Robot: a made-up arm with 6 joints. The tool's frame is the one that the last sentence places.
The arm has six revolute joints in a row. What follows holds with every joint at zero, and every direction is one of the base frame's.
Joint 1 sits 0.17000 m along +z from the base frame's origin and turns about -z.
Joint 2 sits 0.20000 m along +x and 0.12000 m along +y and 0.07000 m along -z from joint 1 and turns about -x.
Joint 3 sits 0.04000 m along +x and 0.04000 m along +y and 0.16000 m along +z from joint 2 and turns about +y.
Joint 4 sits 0.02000 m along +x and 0.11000 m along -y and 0.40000 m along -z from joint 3 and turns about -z.
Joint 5 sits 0.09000 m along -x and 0.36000 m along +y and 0.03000 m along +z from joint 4 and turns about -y.
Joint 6 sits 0.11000 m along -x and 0.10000 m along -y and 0.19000 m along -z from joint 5 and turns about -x.
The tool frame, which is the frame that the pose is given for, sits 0.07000 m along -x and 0.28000 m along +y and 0.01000 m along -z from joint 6; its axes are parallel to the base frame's.
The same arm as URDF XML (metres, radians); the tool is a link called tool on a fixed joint. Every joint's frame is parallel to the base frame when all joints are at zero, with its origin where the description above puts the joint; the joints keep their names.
<robot name="arm">
<joint name="joint 1" type="continuous"><parent link="base_link"/><child link="link1"/><origin xyz="0 0 0.17" rpy="0 0 0"/><axis xyz="0 0 -1"/></joint>
<joint name="joint 2" type="continuous"><parent link="link1"/><child link="link2"/><origin xyz="0.2 0.12 -0.07" rpy="0 0 0"/><axis xyz="-1 0 0"/></joint>
<joint name="joint 3" type="continuous"><parent link="link2"/><child link="link3"/><origin xyz="0.04 0.04 0.16" rpy="0 0 0"/><axis xyz="0 1 0"/></joint>
<joint name="joint 4" type="continuous"><parent link="link3"/><child link="link4"/><origin xyz="0.02 -0.11 -0.4" rpy="0 0 0"/><axis xyz="0 0 -1"/></joint>
<joint name="joint 5" type="continuous"><parent link="link4"/><child link="link5"/><origin xyz="-0.09 0.36 0.03" rpy="0 0 0"/><axis xyz="0 -1 0"/></joint>
<joint name="joint 6" type="continuous"><parent link="link5"/><child link="link6"/><origin xyz="-0.11 -0.1 -0.19" rpy="0 0 0"/><axis xyz="-1 0 0"/></joint>
<joint name="tool_fixed" type="fixed"><parent link="link6"/><child link="tool"/><origin xyz="-0.07 0.28 -0.01" rpy="0 0 0"/></joint>
<link name="base_link"/>
<link name="link1"/>
<link name="link2"/>
<link name="link3"/>
<link name="link4"/>
<link name="link5"/>
<link name="link6"/>
<link name="tool"/>
</robot>

